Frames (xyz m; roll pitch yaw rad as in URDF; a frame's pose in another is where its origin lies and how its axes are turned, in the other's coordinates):
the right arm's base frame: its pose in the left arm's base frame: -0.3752 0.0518 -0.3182 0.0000 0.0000 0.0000
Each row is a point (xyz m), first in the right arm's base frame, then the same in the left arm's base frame.
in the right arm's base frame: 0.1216 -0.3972 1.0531
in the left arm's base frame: -0.2536 -0.3454 0.7349
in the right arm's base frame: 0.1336 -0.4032 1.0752
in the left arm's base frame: -0.2416 -0.3514 0.7570
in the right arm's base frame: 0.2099 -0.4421 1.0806
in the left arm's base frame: -0.1653 -0.3903 0.7624
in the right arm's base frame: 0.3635 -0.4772 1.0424
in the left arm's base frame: -0.0117 -0.4254 0.7242
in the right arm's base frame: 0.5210 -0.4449 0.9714
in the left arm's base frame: 0.1458 -0.3931 0.6532
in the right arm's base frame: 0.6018 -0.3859 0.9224
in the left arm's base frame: 0.2266 -0.3341 0.6042
